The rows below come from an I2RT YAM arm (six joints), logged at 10 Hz.
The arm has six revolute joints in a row. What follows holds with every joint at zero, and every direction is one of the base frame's. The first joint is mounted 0.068 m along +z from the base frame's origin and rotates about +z. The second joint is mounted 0.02 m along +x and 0.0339 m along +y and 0.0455 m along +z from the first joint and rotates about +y. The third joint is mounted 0.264 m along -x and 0.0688 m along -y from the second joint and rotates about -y. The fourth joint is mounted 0.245 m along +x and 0.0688 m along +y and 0.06 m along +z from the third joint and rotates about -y. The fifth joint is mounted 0.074 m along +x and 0.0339 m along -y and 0.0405 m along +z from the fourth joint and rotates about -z. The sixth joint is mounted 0.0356 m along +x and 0.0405 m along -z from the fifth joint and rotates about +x. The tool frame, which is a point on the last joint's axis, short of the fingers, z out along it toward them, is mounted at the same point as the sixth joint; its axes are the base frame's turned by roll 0, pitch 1.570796 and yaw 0 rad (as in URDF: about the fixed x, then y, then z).
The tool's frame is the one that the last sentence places.
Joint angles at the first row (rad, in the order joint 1, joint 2, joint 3, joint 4, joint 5, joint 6):
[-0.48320 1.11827 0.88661 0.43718 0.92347 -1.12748]
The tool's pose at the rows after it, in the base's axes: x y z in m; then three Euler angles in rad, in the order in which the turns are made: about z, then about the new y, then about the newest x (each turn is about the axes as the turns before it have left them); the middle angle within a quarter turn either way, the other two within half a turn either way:
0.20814 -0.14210 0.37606 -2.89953 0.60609 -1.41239
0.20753 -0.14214 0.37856 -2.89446 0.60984 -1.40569
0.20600 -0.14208 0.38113 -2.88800 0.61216 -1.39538
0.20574 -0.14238 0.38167 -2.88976 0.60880 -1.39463
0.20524 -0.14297 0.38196 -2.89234 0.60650 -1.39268
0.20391 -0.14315 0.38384 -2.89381 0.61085 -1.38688
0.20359 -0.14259 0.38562 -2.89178 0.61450 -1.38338
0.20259 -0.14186 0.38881 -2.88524 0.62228 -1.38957
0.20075 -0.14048 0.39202 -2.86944 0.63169 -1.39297
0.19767 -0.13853 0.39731 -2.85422 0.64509 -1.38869
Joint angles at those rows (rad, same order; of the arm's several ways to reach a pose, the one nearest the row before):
[-0.48624 1.11980 0.89733 0.43870 0.92194 -1.13206]
[-0.48779 1.11828 0.90350 0.43872 0.91887 -1.13361]
[-0.49086 1.11367 0.90655 0.44331 0.91428 -1.13974]
[-0.49242 1.11369 0.90812 0.44334 0.91425 -1.14432]
[-0.49546 1.11366 0.90813 0.44635 0.91423 -1.14893]
[-0.49852 1.11063 0.91118 0.44791 0.91578 -1.15048]
[-0.49702 1.10905 0.91575 0.44641 0.91731 -1.15049]
[-0.49702 1.10296 0.92950 0.41431 0.90969 -1.13216]
[-0.49703 1.09226 0.94029 0.38203 0.89435 -1.11216]
[-0.49701 1.07848 0.95406 0.35457 0.88362 -1.09685]

